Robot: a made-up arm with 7 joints. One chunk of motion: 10 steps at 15 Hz.
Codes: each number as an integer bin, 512 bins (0 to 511) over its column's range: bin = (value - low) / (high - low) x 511, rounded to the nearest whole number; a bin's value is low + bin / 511 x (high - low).
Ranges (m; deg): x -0.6..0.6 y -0.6..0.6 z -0.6..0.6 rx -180..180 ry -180..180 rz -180..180
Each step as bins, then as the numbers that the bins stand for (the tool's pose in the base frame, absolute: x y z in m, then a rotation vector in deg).
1 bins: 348 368 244 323 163 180
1 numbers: 0.2172 0.2642 -0.0270 47.55 -65.17 -53.19
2 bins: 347 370 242 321 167 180
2 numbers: 0.2149 0.2689 -0.0317 46.14 -62.35 -53.19
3 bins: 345 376 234 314 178 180
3 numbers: 0.2102 0.2830 -0.0505 41.21 -54.60 -53.19
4 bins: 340 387 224 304 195 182
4 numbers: 0.1984 0.3088 -0.0740 34.17 -42.62 -51.78
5 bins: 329 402 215 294 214 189
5 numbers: 0.1726 0.3440 -0.0951 27.12 -29.24 -46.85
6 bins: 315 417 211 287 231 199
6 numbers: 0.1397 0.3793 -0.1045 22.19 -17.26 -39.80
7 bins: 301 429 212 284 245 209
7 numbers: 0.1068 0.4074 -0.1022 20.08 -7.40 -32.76
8 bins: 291 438 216 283 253 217
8 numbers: 0.0834 0.4286 -0.0928 19.37 -1.76 -27.12
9 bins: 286 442 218 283 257 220
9 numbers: 0.0716 0.4380 -0.0881 19.37 1.06 -25.01
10 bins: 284 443 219 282 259 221
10 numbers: 0.0669 0.4403 -0.0857 18.67 2.47 -24.31
